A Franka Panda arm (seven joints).
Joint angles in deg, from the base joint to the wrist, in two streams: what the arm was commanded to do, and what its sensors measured. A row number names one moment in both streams.
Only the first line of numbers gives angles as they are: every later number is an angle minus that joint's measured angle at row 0.
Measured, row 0:
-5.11 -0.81 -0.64 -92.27 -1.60 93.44 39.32
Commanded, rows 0 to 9:
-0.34 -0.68 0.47 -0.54 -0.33 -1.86 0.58
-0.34 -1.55 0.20 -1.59 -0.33 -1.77 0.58
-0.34 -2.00 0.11 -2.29 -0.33 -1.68 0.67
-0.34 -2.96 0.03 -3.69 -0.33 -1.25 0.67
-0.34 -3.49 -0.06 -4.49 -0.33 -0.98 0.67
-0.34 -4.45 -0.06 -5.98 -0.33 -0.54 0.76
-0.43 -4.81 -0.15 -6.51 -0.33 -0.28 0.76
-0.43 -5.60 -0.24 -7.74 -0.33 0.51 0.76
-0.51 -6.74 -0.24 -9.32 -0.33 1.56 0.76
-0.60 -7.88 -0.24 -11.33 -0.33 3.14 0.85
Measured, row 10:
-0.27 -3.02 -0.43 -4.95 0.00 0.00 0.00
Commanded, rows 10 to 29:
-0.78 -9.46 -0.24 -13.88 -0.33 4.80 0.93
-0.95 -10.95 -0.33 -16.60 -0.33 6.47 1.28
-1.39 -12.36 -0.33 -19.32 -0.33 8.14 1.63
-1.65 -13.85 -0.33 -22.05 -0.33 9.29 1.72
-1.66 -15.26 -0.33 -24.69 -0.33 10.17 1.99
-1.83 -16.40 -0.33 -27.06 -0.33 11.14 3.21
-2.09 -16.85 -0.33 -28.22 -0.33 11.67 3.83
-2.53 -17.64 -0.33 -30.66 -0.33 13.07 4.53
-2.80 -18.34 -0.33 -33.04 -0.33 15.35 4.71
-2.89 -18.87 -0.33 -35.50 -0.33 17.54 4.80
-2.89 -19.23 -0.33 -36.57 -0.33 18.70 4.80
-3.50 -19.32 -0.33 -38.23 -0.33 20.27 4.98
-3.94 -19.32 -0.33 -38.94 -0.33 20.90 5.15
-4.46 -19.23 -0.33 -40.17 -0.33 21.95 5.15
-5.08 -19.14 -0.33 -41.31 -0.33 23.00 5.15
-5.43 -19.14 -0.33 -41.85 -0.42 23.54 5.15
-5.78 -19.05 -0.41 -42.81 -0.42 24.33 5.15
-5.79 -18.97 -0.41 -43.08 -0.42 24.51 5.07
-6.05 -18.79 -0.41 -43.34 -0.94 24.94 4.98
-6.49 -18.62 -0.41 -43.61 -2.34 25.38 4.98
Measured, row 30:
-5.42 -17.57 -0.71 -41.54 -0.11 23.23 4.32
